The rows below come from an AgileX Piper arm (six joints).
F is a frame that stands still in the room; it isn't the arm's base.
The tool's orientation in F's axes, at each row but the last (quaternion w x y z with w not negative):
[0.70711 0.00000 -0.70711 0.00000]
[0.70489 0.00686 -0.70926 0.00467]
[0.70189 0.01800 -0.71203 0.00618]
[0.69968 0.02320 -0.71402 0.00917]
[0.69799 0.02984 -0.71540 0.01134]
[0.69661 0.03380 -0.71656 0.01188]
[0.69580 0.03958 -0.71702 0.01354]
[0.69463 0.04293 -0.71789 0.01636]
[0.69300 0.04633 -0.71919 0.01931]
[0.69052 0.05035 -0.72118 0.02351]
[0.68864 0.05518 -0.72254 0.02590]
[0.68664 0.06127 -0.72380 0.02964]
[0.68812 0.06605 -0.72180 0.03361]
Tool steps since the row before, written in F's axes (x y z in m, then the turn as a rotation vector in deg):
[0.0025 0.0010 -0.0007 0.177 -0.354 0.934]
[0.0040 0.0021 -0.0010 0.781 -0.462 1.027]
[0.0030 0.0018 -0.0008 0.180 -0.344 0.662]
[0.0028 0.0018 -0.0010 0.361 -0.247 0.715]
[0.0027 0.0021 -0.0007 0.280 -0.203 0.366]
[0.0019 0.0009 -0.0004 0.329 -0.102 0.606]
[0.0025 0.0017 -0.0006 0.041 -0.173 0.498]
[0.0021 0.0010 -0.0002 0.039 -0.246 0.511]
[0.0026 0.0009 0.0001 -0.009 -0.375 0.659]
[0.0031 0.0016 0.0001 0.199 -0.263 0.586]
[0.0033 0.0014 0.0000 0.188 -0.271 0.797]
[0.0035 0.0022 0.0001 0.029 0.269 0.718]
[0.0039 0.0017 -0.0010 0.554 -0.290 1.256]
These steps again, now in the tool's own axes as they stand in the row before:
[-0.0007 0.0010 -0.0025 0.934 -0.354 -0.177]
[-0.0010 0.0020 -0.0040 1.024 -0.472 -0.780]
[-0.0009 0.0017 -0.0030 0.665 -0.339 -0.178]
[-0.0011 0.0016 -0.0029 0.713 -0.249 -0.364]
[-0.0008 0.0019 -0.0028 0.365 -0.210 -0.277]
[-0.0005 0.0008 -0.0019 0.600 -0.105 -0.339]
[-0.0007 0.0015 -0.0026 0.503 -0.158 -0.044]
[-0.0003 0.0008 -0.0022 0.519 -0.230 -0.036]
[0.0000 0.0007 -0.0027 0.673 -0.348 0.018]
[-0.0001 0.0013 -0.0033 0.587 -0.261 -0.197]
[-0.0002 0.0010 -0.0034 0.799 -0.260 -0.196]
[-0.0002 0.0017 -0.0038 0.702 0.292 -0.103]
[-0.0013 0.0011 -0.0040 1.243 -0.312 -0.571]

